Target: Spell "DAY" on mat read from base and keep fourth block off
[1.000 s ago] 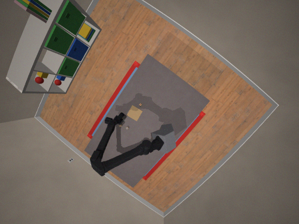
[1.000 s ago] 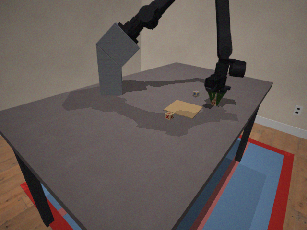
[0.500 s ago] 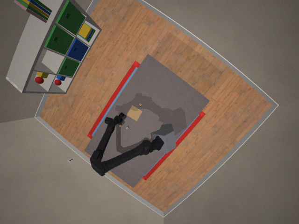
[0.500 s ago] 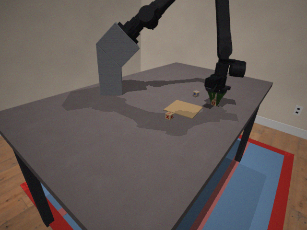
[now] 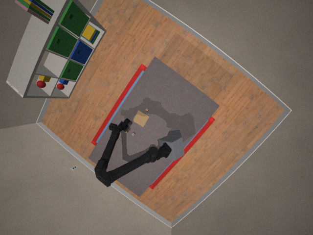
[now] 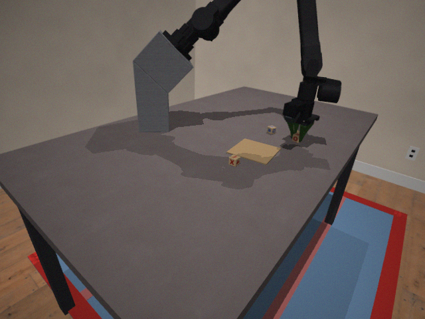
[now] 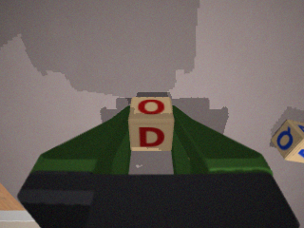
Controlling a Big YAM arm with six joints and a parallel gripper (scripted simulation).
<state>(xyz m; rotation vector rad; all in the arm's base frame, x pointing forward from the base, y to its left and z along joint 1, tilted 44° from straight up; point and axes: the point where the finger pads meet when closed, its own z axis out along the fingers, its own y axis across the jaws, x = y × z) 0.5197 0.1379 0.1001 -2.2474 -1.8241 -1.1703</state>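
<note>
The tan mat lies 150 mm to the right of my hand, 80 mm behind it and 20 mm below it. From my hand the other things lie so: wooden block 280 mm to the right, 70 mm behind, 10 mm below.
</note>
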